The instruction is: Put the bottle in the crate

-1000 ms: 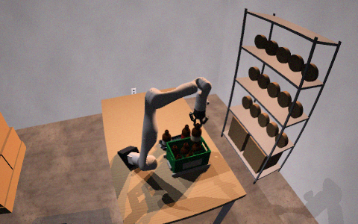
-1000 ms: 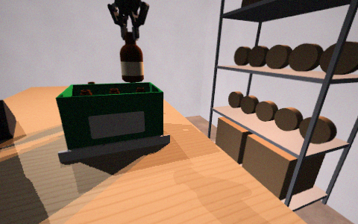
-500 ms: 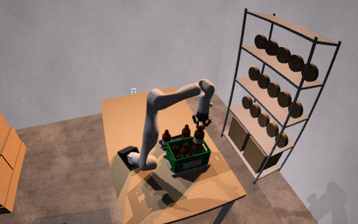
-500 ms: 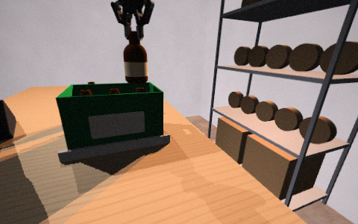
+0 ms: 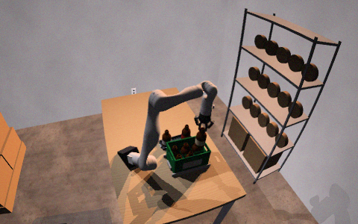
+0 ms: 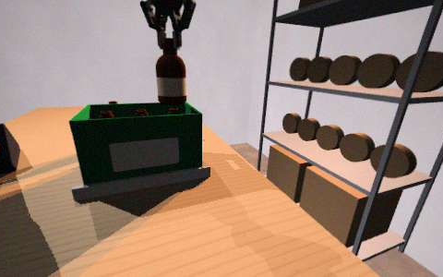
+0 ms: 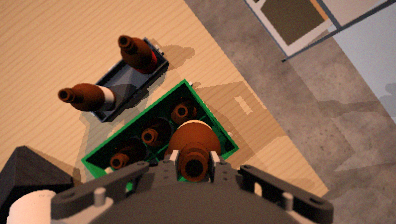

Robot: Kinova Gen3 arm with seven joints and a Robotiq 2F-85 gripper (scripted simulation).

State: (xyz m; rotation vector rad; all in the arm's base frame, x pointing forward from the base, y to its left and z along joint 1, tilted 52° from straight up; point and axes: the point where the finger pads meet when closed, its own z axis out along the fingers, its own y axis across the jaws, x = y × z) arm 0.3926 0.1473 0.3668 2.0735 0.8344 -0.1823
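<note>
Right now my hand is 7 cm above the brown bottle. From my hand the other things lie so: green crate (26 cm below, 7 cm behind, 3 cm to the left); dark tray (33 cm below, 26 cm to the left, 3 cm behind).
</note>
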